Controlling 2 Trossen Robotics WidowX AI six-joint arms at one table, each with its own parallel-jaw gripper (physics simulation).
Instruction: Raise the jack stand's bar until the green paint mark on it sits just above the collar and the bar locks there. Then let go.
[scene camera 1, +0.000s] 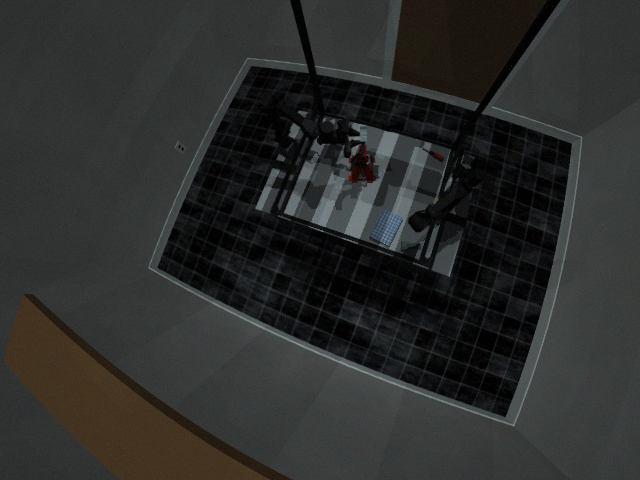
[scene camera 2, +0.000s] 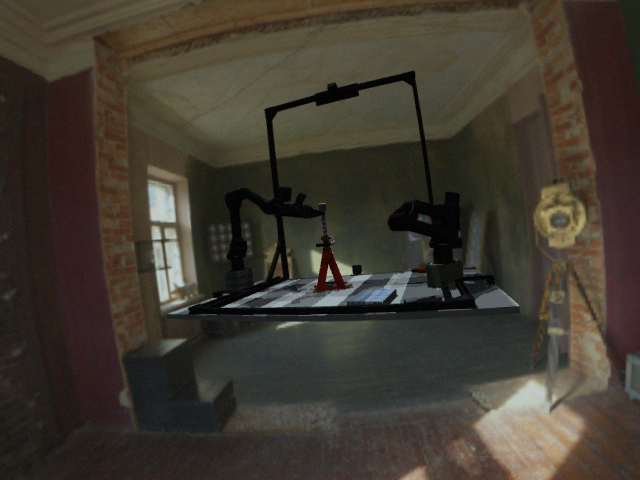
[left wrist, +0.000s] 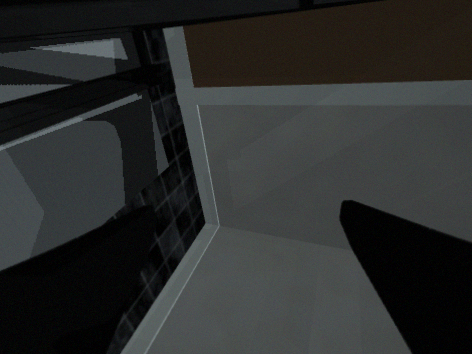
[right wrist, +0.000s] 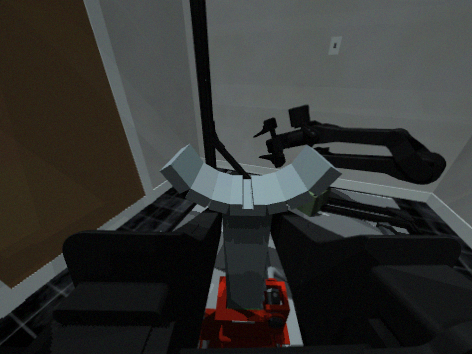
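Pixels of known places: left gripper, fingertip midpoint: (left wrist: 247, 212) (right wrist: 256, 147); right gripper, fingertip midpoint: (scene camera 1: 364, 138) (scene camera 2: 324, 213) (right wrist: 245, 208); left arm's base at its link origin: (scene camera 2: 444, 262); right arm's base at its link origin: (scene camera 1: 285, 142) (scene camera 2: 238, 270).
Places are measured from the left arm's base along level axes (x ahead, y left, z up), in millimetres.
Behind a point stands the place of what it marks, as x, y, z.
The red jack stand (scene camera 1: 362, 174) @(415, 219, -12) (scene camera 2: 330, 274) @(412, 220, -21) (right wrist: 245, 336) @(473, 207, 93) stands upright on the table. Its grey bar (scene camera 2: 324, 225) @(452, 203, 196) (right wrist: 245, 260) @(471, 200, 214) rises well out of the collar, with notches showing in scene camera 2. The curved saddle (scene camera 1: 363, 133) @(475, 184, 272) (scene camera 2: 322, 206) @(435, 215, 280) (right wrist: 240, 192) @(472, 194, 271) tops the bar. My right gripper (scene camera 2: 321, 212) @(463, 187, 250) (right wrist: 245, 208) @(463, 187, 250) is shut on the bar, just below the saddle. I cannot make out the green mark; the bar at the collar is dark and shadowed in the right wrist view. My left gripper (left wrist: 247, 212) @(67, -237, 97) (right wrist: 256, 147) @(67, -237, 97) is open and empty, far from the stand.
A blue checked flat object (scene camera 1: 386, 227) @(93, 308, -62) (scene camera 2: 373, 297) @(64, 335, -62) lies near the table's front edge. A red-handled screwdriver (scene camera 1: 437, 155) @(257, -214, -61) (scene camera 2: 419, 269) @(263, -205, -67) lies at the back right. A small black cylinder (scene camera 2: 356, 269) shows behind the stand. A black frame post (scene camera 2: 421, 155) @(233, -310, 497) rises beside the left arm.
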